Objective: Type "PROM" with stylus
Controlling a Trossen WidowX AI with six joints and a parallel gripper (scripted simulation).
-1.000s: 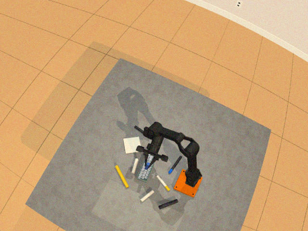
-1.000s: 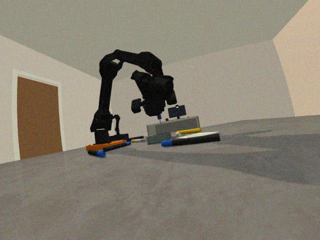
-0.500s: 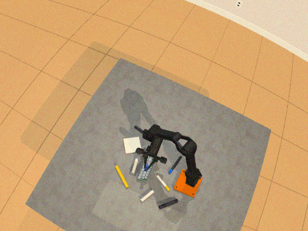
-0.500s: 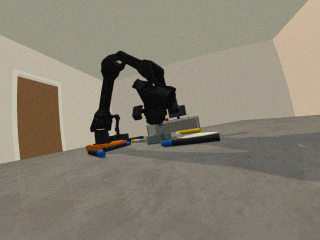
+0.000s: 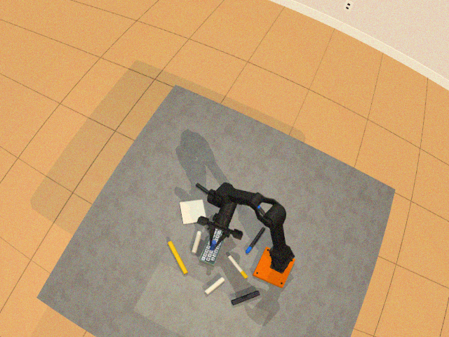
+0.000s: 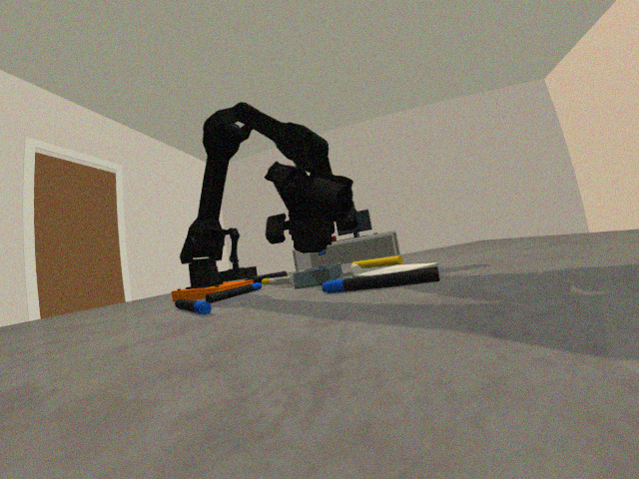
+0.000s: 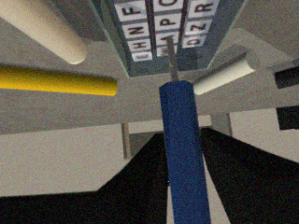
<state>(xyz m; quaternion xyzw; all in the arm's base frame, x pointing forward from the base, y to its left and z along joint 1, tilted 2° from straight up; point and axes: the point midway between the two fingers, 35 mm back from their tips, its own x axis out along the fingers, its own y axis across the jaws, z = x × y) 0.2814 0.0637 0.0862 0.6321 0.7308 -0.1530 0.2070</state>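
Now: gripper tip 16 cm short of the white pad, 12 cm to the left of it and 8 cm above it. Round my gripper tip: blue stylus: 1 cm below; stylus tip: 5 cm below; yellow stick: 10 cm to the left, 10 cm ahead, 7 cm below.
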